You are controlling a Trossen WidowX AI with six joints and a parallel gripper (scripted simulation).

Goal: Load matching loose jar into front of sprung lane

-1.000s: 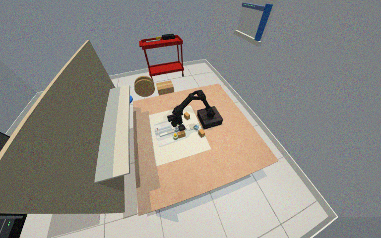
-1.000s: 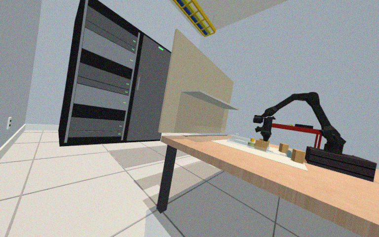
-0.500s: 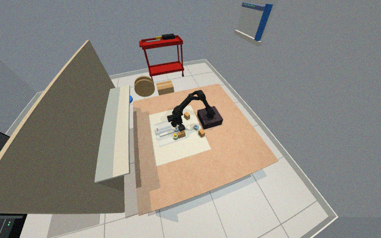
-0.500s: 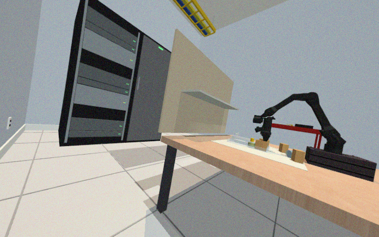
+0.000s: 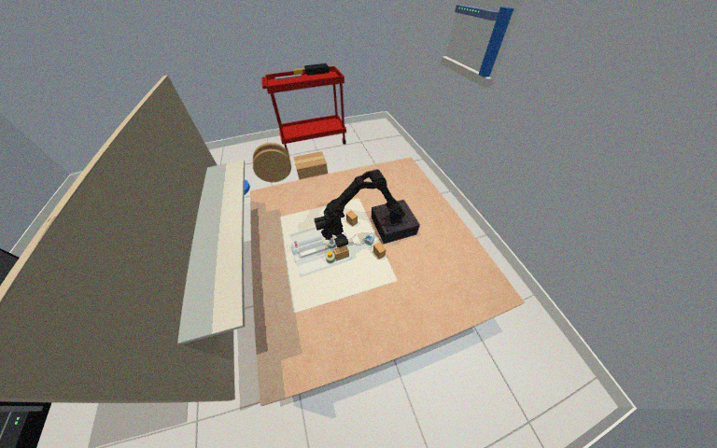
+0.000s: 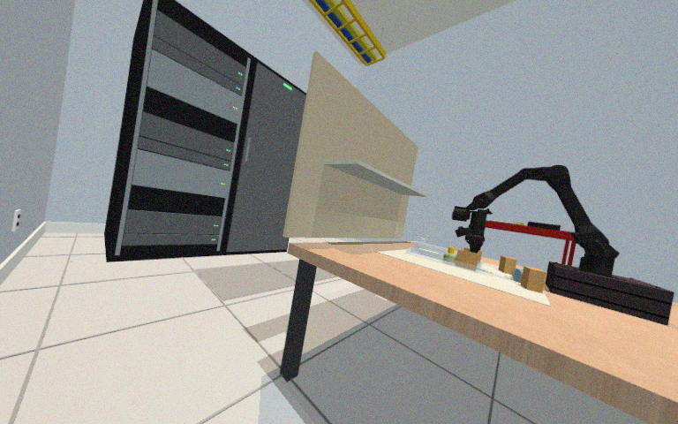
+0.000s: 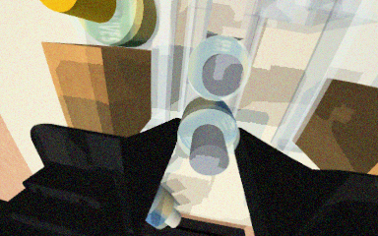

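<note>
The lane lies 150 mm ahead of my gripper tip, 10 mm to the left of it and 30 mm below it. Also, from my gripper tip: bluish jar 180 mm behind, 10 mm to the right, 20 mm below.
</note>
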